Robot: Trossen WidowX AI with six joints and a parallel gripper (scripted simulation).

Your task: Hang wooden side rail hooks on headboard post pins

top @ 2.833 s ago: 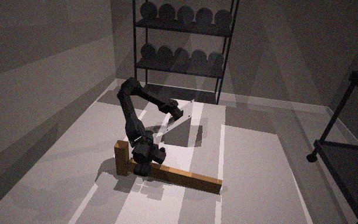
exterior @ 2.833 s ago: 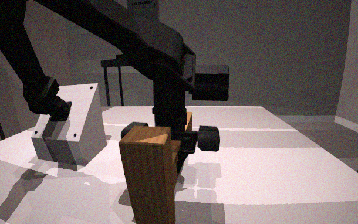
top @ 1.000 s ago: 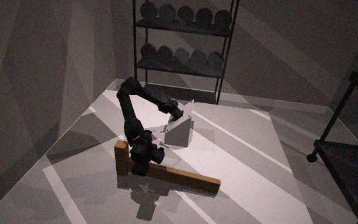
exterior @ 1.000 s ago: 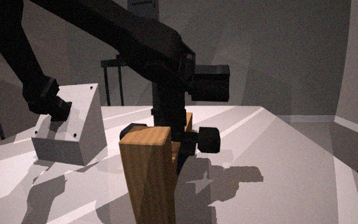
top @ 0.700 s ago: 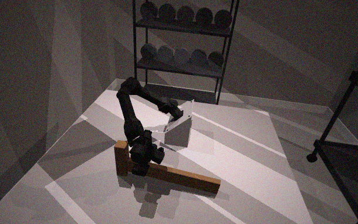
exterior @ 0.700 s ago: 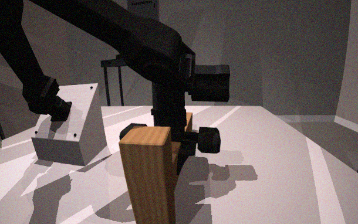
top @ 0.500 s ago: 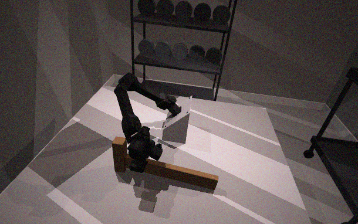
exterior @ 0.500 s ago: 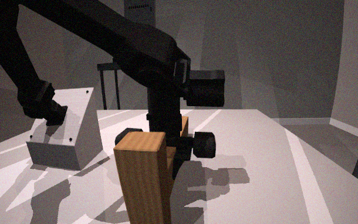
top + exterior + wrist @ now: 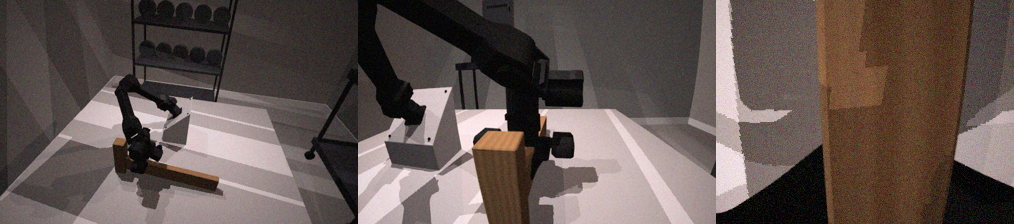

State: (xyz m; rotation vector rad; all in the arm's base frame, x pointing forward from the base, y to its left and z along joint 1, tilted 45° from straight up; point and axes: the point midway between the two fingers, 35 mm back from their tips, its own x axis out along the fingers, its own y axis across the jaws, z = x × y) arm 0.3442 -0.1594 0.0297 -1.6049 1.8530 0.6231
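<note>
My gripper tip is 1 cm past the headboard post, 11 cm to the left of it and 4 cm below it.
</note>
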